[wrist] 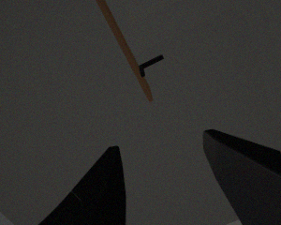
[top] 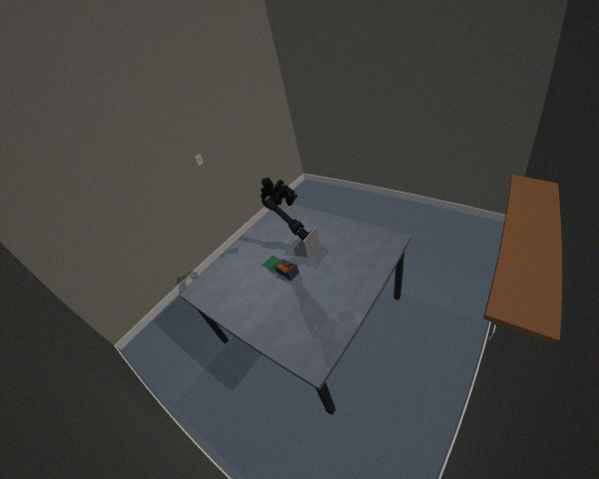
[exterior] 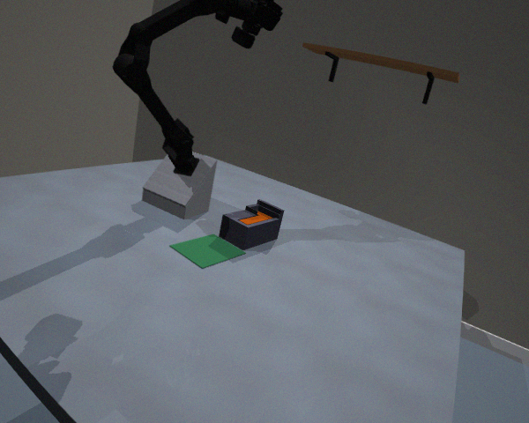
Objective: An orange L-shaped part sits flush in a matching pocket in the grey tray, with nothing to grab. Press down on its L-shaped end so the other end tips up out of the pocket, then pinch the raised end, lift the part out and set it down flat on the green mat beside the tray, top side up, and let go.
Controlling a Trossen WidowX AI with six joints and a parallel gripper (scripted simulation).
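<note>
Right now the orange L-shaped part is 13 cm ahead of my gripper tip, 13 cm to the right of it and 55 cm below it. The rest, counted from my gripper tip: green mat (9 cm ahead, 29 cm to the right, 61 cm below).
</note>
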